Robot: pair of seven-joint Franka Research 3 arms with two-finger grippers.
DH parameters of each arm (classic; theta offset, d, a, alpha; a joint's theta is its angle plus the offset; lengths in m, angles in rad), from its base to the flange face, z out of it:
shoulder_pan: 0 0.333 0 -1.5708
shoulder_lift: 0 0 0 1.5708
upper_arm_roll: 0 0.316 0.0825 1.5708
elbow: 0 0 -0.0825 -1.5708
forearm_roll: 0 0.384 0 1.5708
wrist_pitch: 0 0 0.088 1.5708
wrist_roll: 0 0.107 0 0
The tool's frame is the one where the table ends.
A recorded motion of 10 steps. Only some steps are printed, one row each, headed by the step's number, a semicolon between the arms.
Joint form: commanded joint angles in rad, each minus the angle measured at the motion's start. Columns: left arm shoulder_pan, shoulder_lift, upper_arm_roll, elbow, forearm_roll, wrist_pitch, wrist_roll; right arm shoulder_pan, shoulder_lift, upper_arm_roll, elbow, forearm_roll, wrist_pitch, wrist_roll.
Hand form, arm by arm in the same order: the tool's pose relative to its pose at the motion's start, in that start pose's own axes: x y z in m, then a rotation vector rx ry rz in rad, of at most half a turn. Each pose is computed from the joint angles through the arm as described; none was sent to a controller.
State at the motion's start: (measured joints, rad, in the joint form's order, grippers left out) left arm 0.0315 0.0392 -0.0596 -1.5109 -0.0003 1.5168 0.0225; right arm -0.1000 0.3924 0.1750 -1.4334 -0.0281 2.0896 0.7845
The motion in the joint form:
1: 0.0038 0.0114 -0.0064 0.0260 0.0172 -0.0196 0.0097; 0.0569 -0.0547 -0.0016 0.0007 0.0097 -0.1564 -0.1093
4: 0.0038 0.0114 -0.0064 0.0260 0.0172 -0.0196 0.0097; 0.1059 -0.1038 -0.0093 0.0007 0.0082 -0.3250 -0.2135
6: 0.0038 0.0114 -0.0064 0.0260 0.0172 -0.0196 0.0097; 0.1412 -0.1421 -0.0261 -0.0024 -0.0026 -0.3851 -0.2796
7: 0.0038 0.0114 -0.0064 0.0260 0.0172 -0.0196 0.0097; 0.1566 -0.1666 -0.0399 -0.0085 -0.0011 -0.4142 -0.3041
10: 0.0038 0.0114 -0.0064 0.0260 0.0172 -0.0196 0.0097; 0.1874 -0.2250 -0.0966 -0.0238 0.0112 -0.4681 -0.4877
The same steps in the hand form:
1: 0.0015 -0.0008 -0.0041 0.0161 -0.0054 0.0111; -0.0413 -0.0171 -0.0245 -0.0607 -0.0855 -0.1633
4: 0.0015 -0.0008 -0.0041 0.0161 -0.0054 0.0111; -0.0776 -0.0216 -0.0456 -0.1391 -0.1786 -0.3123
6: 0.0015 -0.0008 -0.0041 0.0161 -0.0054 0.0111; -0.0940 -0.0232 -0.0657 -0.1641 -0.1924 -0.4020
7: 0.0015 -0.0008 -0.0041 0.0161 -0.0054 0.0111; -0.1000 -0.0204 -0.0774 -0.1730 -0.2003 -0.4290
10: 0.0015 -0.0008 -0.0041 0.0161 -0.0054 0.0111; -0.1009 -0.0039 -0.1054 -0.1689 -0.2223 -0.5865

